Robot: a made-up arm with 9 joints. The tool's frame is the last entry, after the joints.
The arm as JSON. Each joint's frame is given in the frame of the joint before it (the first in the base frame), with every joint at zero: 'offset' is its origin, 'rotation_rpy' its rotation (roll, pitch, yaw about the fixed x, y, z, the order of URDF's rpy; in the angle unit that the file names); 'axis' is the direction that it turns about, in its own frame. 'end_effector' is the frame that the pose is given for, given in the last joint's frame.
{
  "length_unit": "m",
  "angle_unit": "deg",
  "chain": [
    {
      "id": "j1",
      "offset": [
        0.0,
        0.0,
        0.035
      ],
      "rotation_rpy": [
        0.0,
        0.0,
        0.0
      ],
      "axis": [
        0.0,
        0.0,
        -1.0
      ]
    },
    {
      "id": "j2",
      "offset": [
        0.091,
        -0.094,
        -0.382
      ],
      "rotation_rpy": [
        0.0,
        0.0,
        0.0
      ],
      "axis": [
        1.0,
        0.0,
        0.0
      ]
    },
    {
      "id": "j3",
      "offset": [
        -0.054,
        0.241,
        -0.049
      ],
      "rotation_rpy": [
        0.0,
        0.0,
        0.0
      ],
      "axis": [
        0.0,
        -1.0,
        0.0
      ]
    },
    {
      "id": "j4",
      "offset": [
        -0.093,
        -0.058,
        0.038
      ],
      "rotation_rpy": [
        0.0,
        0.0,
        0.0
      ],
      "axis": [
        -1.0,
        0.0,
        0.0
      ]
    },
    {
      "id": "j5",
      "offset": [
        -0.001,
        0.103,
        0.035
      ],
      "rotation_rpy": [
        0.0,
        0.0,
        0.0
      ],
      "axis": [
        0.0,
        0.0,
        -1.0
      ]
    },
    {
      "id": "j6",
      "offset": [
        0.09,
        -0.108,
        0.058
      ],
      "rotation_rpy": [
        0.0,
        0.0,
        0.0
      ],
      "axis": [
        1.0,
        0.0,
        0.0
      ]
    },
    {
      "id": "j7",
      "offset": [
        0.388,
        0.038,
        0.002
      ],
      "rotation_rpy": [
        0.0,
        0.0,
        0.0
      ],
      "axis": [
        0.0,
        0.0,
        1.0
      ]
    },
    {
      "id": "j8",
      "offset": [
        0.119,
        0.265,
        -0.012
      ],
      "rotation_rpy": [
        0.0,
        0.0,
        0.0
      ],
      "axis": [
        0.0,
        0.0,
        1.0
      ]
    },
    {
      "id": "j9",
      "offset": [
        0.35,
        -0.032,
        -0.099
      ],
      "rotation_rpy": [
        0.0,
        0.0,
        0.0
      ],
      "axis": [
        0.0,
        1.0,
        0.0
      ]
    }
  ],
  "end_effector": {
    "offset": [
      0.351,
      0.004,
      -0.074
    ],
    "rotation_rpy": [
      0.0,
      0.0,
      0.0
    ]
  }
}
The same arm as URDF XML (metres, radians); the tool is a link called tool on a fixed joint. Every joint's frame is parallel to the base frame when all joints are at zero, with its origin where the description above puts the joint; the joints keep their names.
<robot name="arm">
<link name="base"/>
<link name="link1"/>
<link name="link2"/>
<link name="link3"/>
<link name="link4"/>
<link name="link5"/>
<link name="link6"/>
<link name="link7"/>
<link name="link8"/>
<link name="link9"/>
<link name="tool"/>
<joint name="j1" type="continuous"><parent link="base"/><child link="link1"/><origin xyz="0 0 0.035" rpy="0 0 0"/><axis xyz="0 0 -1"/></joint>
<joint name="j2" type="continuous"><parent link="link1"/><child link="link2"/><origin xyz="0.091 -0.094 -0.382" rpy="0 0 0"/><axis xyz="1 0 0"/></joint>
<joint name="j3" type="continuous"><parent link="link2"/><child link="link3"/><origin xyz="-0.054 0.241 -0.049" rpy="0 0 0"/><axis xyz="0 -1 0"/></joint>
<joint name="j4" type="continuous"><parent link="link3"/><child link="link4"/><origin xyz="-0.093 -0.058 0.038" rpy="0 0 0"/><axis xyz="-1 0 0"/></joint>
<joint name="j5" type="continuous"><parent link="link4"/><child link="link5"/><origin xyz="-0.001 0.103 0.035" rpy="0 0 0"/><axis xyz="0 0 -1"/></joint>
<joint name="j6" type="continuous"><parent link="link5"/><child link="link6"/><origin xyz="0.09 -0.108 0.058" rpy="0 0 0"/><axis xyz="1 0 0"/></joint>
<joint name="j7" type="continuous"><parent link="link6"/><child link="link7"/><origin xyz="0.388 0.038 0.002" rpy="0 0 0"/><axis xyz="0 0 1"/></joint>
<joint name="j8" type="continuous"><parent link="link7"/><child link="link8"/><origin xyz="0.119 0.265 -0.012" rpy="0 0 0"/><axis xyz="0 0 1"/></joint>
<joint name="j9" type="continuous"><parent link="link8"/><child link="link9"/><origin xyz="0.35 -0.032 -0.099" rpy="0 0 0"/><axis xyz="0 1 0"/></joint>
<joint name="tool_joint" type="fixed"><parent link="link9"/><child link="tool"/><origin xyz="0.351 0.004 -0.074" rpy="0 0 0"/></joint>
</robot>

